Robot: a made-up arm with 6 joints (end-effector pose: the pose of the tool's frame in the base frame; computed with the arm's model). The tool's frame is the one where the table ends. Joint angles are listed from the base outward.
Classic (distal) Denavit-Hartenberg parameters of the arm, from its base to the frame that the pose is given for. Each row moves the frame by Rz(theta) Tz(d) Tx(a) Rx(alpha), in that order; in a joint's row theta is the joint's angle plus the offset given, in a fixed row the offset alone. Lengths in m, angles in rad.
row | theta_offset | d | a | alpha
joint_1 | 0 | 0.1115 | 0 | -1.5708
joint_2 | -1.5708 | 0 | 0.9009 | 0
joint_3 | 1.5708 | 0.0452 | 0 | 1.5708
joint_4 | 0 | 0.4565 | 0 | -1.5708
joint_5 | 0 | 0 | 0 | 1.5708
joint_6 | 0 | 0.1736 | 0 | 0
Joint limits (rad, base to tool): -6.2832..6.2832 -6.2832..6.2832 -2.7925..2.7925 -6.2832..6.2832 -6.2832..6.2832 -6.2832..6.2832
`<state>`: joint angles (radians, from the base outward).
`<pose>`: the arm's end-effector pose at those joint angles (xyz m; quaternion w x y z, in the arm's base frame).
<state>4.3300 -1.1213 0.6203 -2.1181 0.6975 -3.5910</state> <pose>0.3810 1.0814 0.9922 0.7145 -0.3008 -0.3920 -0.4954</pose>
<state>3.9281 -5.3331 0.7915 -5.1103 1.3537 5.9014</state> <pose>-0.7109 -0.9977 0.4868 0.5358 0.7534 0.3702 0.0902</pose>
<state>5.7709 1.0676 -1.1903 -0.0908 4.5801 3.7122</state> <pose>0.5232 -0.2245 0.9553 0.0141 -0.6608 0.4350 0.6115</pose>
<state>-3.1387 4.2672 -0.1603 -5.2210 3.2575 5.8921</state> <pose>1.0412 -0.0246 -0.4462 0.5954 -0.3943 -0.2915 0.6364</pose>
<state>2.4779 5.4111 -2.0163 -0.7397 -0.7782 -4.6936</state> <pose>0.5108 -0.5611 0.1068 0.2675 0.6709 -0.6780 -0.1369</pose>
